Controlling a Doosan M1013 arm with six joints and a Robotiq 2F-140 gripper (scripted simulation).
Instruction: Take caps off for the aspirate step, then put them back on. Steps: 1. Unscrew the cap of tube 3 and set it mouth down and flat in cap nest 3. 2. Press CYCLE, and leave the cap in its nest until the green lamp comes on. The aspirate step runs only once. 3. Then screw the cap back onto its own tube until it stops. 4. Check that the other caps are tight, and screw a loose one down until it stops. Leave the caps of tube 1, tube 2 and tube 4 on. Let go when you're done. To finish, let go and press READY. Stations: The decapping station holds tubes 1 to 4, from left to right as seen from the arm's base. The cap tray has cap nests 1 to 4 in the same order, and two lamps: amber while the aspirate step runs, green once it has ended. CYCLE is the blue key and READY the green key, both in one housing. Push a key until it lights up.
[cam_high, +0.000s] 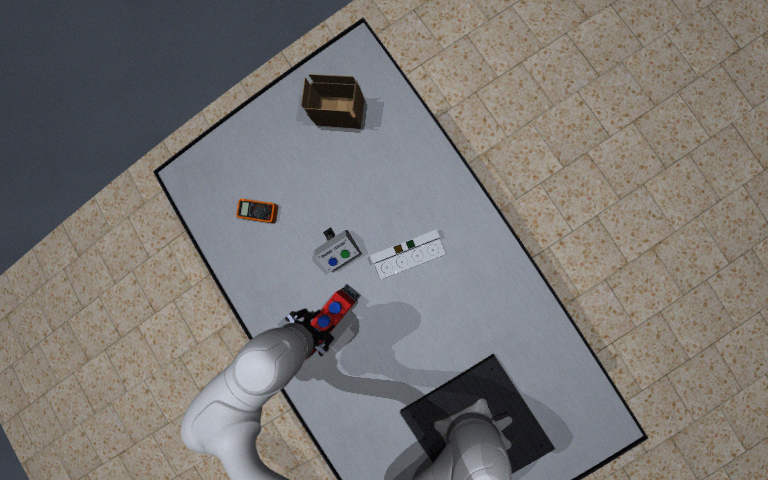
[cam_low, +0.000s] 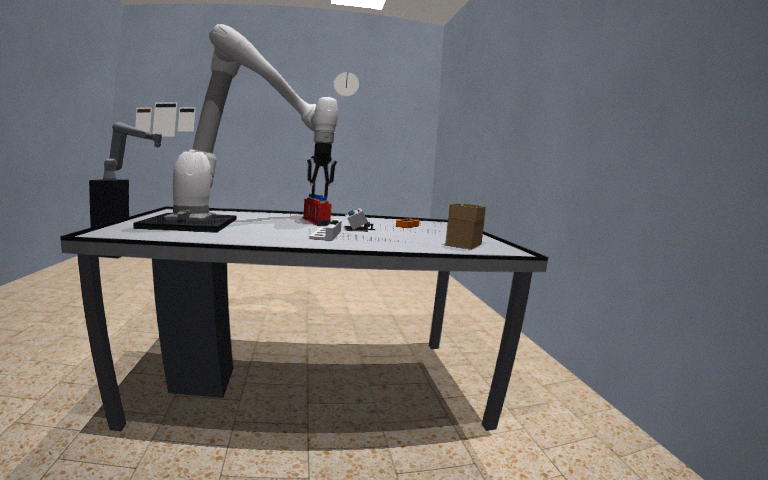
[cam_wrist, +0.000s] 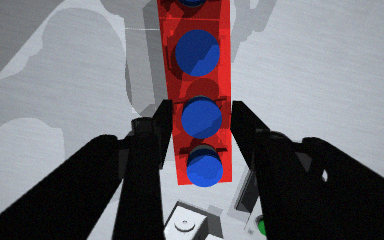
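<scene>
Now: the blue cap 3 cm below my hand. Also, from my hand: key housing (16 cm ahead, 12 cm to the right, 9 cm below); then green ready key (14 cm to the right, 14 cm ahead, 8 cm below); then blue cycle key (14 cm ahead, 10 cm to the right, 8 cm below).
</scene>
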